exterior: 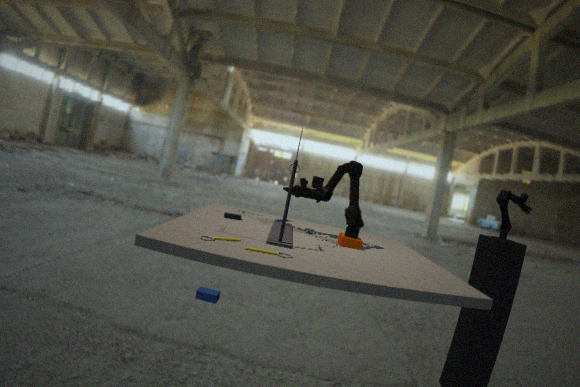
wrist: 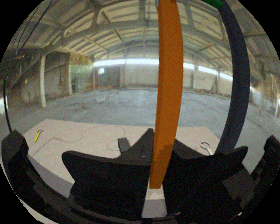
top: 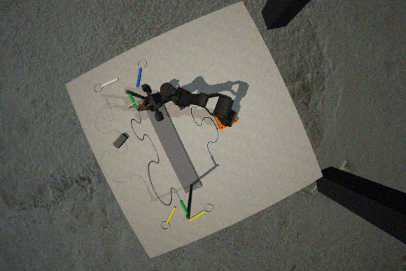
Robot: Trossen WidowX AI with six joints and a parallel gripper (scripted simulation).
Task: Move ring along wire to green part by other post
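My gripper tip is 40 mm past the orange-handled ring, 10 mm to the left of it and 80 mm below it. Also, from my gripper tip: white-handled ring (250 mm ahead, 250 mm to the right, 210 mm below); then blue-handled ring (10 mm behind, 270 mm to the right, 210 mm below); then dark block (230 mm ahead, 120 mm to the left, 210 mm below).
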